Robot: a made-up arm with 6 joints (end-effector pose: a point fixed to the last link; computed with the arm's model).
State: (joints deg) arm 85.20 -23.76 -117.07 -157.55 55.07 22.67
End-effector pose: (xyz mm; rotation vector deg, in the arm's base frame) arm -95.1 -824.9 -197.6 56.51 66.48 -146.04
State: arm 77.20 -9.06 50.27 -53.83 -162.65 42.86
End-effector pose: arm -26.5 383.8 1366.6 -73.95 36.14 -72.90
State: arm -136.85 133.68 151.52 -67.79 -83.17 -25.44
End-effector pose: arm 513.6 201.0 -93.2 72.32 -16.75 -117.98
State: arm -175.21 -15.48 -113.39 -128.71 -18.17 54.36
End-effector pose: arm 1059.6 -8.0 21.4 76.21 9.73 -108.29
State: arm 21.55 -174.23 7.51 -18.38 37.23 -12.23
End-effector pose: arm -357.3 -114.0 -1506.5 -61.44 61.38 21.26
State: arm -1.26 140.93 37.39 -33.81 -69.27 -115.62
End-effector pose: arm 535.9 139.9 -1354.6 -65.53 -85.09 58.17
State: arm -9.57 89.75 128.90 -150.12 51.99 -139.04
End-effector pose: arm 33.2 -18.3 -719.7 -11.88 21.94 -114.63
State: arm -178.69 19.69 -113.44 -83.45 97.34 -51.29
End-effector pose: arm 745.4 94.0 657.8 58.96 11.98 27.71
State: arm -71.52 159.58 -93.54 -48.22 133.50 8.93
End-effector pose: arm 305.2 -961.6 -151.7 -32.08 87.69 -140.64
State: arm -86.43 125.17 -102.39 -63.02 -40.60 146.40
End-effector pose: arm 189.3 -878.6 799.6 37.52 -100.35 -40.48
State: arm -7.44 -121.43 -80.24 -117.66 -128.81 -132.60
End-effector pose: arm -244.9 210.1 -1053.2 -7.80 170.87 -33.56
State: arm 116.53 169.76 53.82 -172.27 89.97 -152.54
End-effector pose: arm 163.1 -389.0 -1241.8 5.83 1.29 45.94
